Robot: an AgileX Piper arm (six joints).
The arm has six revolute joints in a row. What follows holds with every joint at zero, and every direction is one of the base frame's. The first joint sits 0.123 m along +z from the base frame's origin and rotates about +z. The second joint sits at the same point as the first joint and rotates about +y. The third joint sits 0.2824 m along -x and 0.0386 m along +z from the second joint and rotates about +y. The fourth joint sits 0.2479 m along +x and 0.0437 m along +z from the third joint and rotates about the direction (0.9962, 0, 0.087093). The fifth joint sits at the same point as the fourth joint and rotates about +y. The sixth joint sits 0.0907 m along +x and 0.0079 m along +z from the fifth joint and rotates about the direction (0.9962, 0, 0.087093). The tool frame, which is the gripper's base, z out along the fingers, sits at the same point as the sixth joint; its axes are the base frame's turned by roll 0, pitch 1.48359 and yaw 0 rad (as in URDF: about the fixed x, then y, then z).
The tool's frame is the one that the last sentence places.
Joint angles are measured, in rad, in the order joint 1, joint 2, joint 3, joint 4, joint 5, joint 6. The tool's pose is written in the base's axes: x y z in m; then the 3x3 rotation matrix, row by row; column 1 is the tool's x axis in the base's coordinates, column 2 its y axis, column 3 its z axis. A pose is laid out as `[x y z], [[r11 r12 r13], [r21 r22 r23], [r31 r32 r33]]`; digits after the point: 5 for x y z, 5 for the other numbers.
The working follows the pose.
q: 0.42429, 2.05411, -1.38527, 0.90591, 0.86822, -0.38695
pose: [0.35348 0.21970 0.16755], [[-0.96975 -0.24395 0.00905], [-0.17677 0.72732 0.66314], [-0.16836 0.64148 -0.74844]]
Where each joint sits with the arm in this pose, in the base's axes (m; each line is computed from the numbers above, not from the rounded line before):
joint 1: 0.0000 0.0000 0.1230
joint 2: 0.0000 0.0000 0.1230
joint 3: 0.1507 0.0681 0.3551
joint 4: 0.3527 0.1593 0.2357
joint 5: 0.3527 0.1593 0.2357
joint 6: 0.3535 0.2197 0.1675
the tool: 0.3535 0.2197 0.1675

